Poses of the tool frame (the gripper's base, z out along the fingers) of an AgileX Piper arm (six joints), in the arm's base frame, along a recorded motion.
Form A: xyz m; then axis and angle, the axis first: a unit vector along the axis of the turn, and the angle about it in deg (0 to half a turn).
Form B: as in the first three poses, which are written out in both.
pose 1, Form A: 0.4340, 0.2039, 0.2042, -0.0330, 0.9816, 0.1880, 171.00
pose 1, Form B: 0.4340, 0.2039, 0.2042, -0.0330, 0.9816, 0.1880, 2.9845
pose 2, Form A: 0.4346, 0.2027, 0.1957, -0.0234, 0.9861, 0.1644, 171.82
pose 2, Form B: 0.4346, 0.2027, 0.1957, -0.0234, 0.9861, 0.1644, 2.9988
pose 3, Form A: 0.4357, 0.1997, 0.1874, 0.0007, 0.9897, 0.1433, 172.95
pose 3, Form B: 0.4357, 0.1997, 0.1874, 0.0007, 0.9897, 0.1433, 3.0185
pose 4, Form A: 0.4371, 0.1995, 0.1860, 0.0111, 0.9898, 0.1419, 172.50
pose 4, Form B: 0.4371, 0.1995, 0.1860, 0.0111, 0.9898, 0.1419, 3.0107
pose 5, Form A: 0.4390, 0.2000, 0.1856, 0.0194, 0.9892, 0.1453, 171.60
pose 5, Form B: 0.4390, 0.2000, 0.1856, 0.0194, 0.9892, 0.1453, 2.9950
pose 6, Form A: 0.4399, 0.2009, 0.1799, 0.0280, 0.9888, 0.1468, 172.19
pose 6, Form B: 0.4399, 0.2009, 0.1799, 0.0280, 0.9888, 0.1468, 3.0053
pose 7, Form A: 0.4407, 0.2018, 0.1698, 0.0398, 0.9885, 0.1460, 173.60
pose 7, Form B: 0.4407, 0.2018, 0.1698, 0.0398, 0.9885, 0.1460, 3.0299
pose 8, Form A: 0.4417, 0.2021, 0.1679, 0.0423, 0.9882, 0.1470, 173.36
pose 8, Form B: 0.4417, 0.2021, 0.1679, 0.0423, 0.9882, 0.1470, 3.0257
